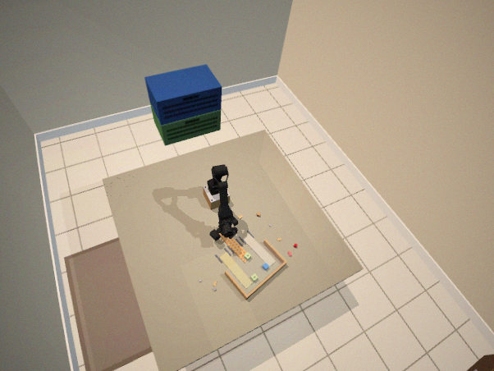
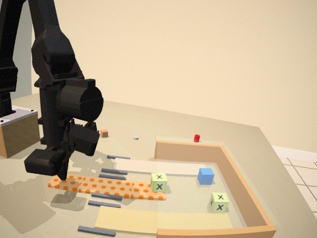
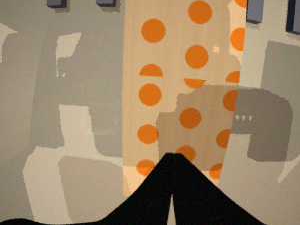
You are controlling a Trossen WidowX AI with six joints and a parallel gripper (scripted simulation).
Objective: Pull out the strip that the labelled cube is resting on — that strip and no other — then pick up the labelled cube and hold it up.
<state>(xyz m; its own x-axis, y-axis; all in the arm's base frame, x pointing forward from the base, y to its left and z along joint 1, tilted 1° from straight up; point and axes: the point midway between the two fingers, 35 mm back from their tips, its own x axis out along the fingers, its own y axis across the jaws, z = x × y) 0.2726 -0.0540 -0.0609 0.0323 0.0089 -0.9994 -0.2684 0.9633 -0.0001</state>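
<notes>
My gripper tip is 9 cm short of the orange dotted strip and 3 cm to the right of it. Round my gripper tip: small orange cube 27 cm to the left, 3 cm behind; then red peg 38 cm to the left, 27 cm ahead, 1 cm above.
</notes>
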